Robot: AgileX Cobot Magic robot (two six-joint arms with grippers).
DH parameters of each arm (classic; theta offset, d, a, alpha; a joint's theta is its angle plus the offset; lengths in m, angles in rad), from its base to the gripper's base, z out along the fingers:
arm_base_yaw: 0 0.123 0 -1.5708
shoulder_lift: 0.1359 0 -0.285 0
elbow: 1.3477 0 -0.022 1.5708
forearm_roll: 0 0.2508 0 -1.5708
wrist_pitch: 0 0 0.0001 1.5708
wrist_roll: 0 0.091 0 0
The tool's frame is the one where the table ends.
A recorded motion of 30 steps. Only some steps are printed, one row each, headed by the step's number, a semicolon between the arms.
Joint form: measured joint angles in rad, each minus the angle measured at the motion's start. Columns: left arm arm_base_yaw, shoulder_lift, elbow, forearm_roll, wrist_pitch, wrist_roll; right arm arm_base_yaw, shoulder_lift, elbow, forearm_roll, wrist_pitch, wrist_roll.
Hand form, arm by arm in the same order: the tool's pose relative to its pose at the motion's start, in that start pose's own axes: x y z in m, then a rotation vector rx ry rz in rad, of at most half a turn. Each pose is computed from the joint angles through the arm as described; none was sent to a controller.
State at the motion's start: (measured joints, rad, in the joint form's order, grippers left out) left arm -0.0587 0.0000 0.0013 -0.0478 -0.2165 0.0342; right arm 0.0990 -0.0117 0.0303 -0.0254 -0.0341 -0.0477
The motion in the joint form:
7: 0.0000 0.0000 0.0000 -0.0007 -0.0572 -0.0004; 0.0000 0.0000 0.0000 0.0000 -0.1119 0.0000
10: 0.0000 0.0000 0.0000 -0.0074 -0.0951 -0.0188; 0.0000 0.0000 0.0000 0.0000 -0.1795 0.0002
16: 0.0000 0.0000 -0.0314 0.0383 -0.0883 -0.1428; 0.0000 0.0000 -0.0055 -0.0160 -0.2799 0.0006
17: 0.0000 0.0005 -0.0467 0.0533 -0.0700 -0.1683; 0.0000 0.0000 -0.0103 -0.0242 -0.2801 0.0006
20: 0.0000 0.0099 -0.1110 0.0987 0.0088 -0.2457; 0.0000 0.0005 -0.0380 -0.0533 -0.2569 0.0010
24: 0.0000 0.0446 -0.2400 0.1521 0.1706 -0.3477; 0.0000 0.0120 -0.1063 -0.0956 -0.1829 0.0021
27: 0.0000 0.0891 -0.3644 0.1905 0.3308 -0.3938; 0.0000 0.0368 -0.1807 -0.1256 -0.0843 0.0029
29: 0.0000 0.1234 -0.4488 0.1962 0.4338 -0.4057; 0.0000 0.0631 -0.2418 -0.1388 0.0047 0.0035
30: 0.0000 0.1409 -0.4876 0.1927 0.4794 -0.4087; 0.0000 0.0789 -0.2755 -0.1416 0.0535 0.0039
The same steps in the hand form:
7: -0.0052 0.0002 -0.0001 -0.0021 -0.0572 -0.0011; -0.0102 -0.0005 -0.0006 0.0053 -0.1118 0.0000
10: -0.0086 0.0005 -0.0004 -0.0043 -0.0950 -0.0259; -0.0162 -0.0008 -0.0014 0.0085 -0.1793 0.0002
16: -0.0187 -0.0009 0.0002 0.0152 -0.1192 -0.1058; -0.0270 -0.0009 -0.0037 0.0109 -0.2852 -0.0152
17: -0.0223 -0.0014 0.0007 0.0200 -0.1154 -0.1167; -0.0286 -0.0008 -0.0039 0.0099 -0.2902 -0.0234
20: -0.0363 -0.0024 0.0028 0.0287 -0.0902 -0.1491; -0.0359 -0.0007 -0.0045 0.0072 -0.2943 -0.0521
24: -0.0627 -0.0022 0.0071 0.0177 -0.0230 -0.1969; -0.0517 -0.0015 -0.0050 0.0078 -0.2768 -0.0938
27: -0.0867 -0.0006 0.0110 -0.0122 0.0532 -0.2046; -0.0665 -0.0033 -0.0043 0.0136 -0.2272 -0.1233
29: -0.1028 0.0006 0.0135 -0.0341 0.1027 -0.2116; -0.0774 -0.0053 -0.0031 0.0205 -0.1726 -0.1354
30: -0.1101 0.0010 0.0149 -0.0431 0.1257 -0.2186; -0.0833 -0.0065 -0.0025 0.0243 -0.1415 -0.1373

